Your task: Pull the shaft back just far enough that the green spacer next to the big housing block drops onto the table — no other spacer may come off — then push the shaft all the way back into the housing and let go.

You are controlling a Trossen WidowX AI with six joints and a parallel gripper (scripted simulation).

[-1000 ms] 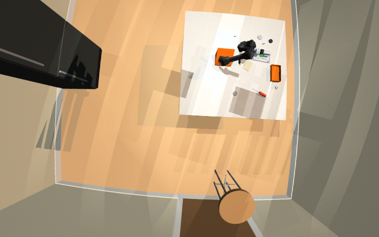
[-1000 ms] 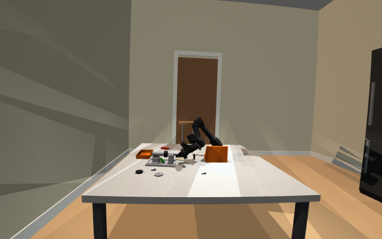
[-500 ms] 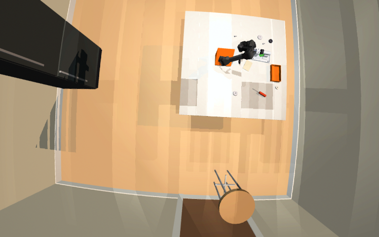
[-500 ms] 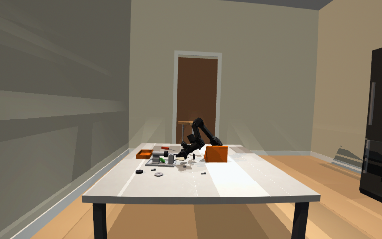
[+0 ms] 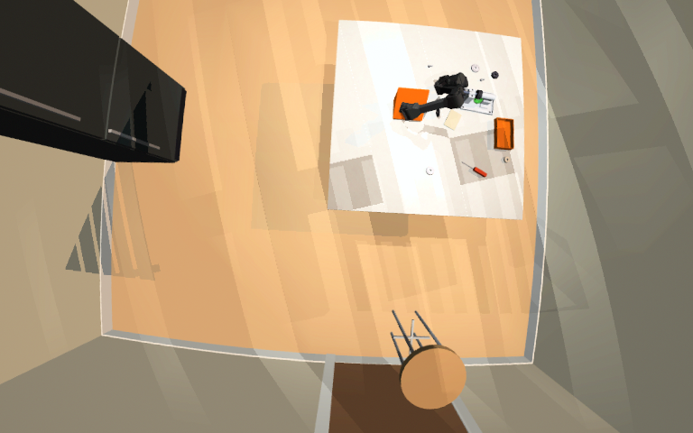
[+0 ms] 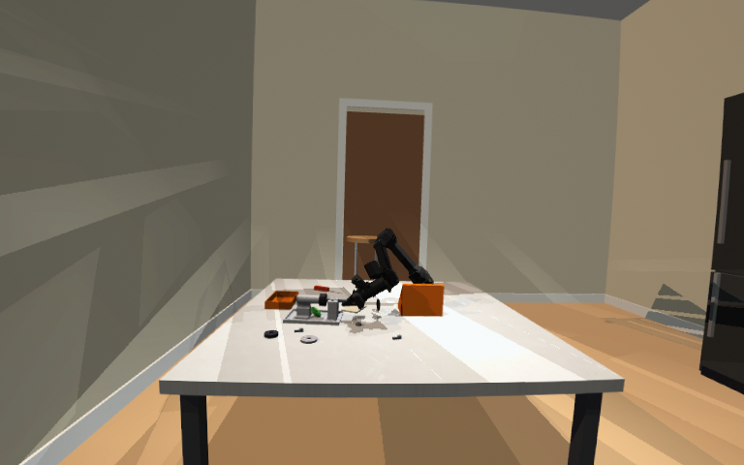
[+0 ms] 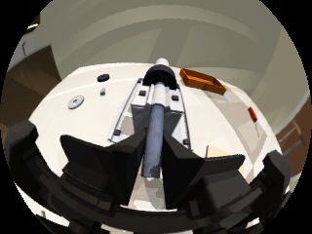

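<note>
My gripper tip is 20 mm below the grey shaft and 20 mm short of it. The rest, counted from my gripper tip: green spacer (110 mm ahead, 40 mm below); then yellow note (160 mm to the right, 60 mm below, 40 mm behind); then dark ring (70 mm ahead, 20 mm above).
</note>
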